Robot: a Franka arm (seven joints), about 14 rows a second.
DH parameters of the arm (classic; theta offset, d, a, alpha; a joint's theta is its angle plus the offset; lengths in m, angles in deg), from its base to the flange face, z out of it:
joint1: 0 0.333 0 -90
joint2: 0 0 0 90
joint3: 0 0.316 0.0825 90
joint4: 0 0 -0.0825 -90
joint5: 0 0.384 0 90
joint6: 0 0 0.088 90
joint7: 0 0.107 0 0
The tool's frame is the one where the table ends.
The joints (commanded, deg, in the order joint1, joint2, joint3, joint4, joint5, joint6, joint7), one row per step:
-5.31 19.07 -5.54 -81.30 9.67 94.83 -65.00
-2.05 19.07 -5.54 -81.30 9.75 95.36 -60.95
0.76 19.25 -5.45 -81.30 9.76 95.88 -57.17
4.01 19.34 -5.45 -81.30 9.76 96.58 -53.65
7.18 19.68 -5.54 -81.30 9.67 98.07 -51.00
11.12 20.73 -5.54 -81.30 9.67 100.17 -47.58
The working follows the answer.
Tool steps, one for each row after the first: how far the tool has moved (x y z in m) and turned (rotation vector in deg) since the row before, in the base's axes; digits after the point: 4 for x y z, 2 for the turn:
0.0056 0.0367 0.0007 -0.29 0.07 -0.82
0.0038 0.0326 -0.0014 -0.28 0.22 -0.91
0.0022 0.0369 -0.0001 -0.29 -0.11 -0.32
0.0025 0.0351 -0.0018 -0.34 -0.78 0.28
0.0024 0.0456 -0.0091 -0.25 -0.60 0.28

Tool pose at each row, in the base's axes (x y z in m, rotation vector in deg; rounded; the steps above come from the unrounded poses):
0.6441 -0.0975 0.5035 -152.55 -76.21 -0.72
0.6497 -0.0608 0.5042 -153.30 -75.19 -0.53
0.6535 -0.0282 0.5028 -154.05 -74.01 -0.17
0.6556 0.0087 0.5028 -154.54 -73.71 -0.16
0.6581 0.0437 0.5010 -154.91 -74.42 -0.97
0.6606 0.0893 0.4919 -155.14 -75.05 -1.59

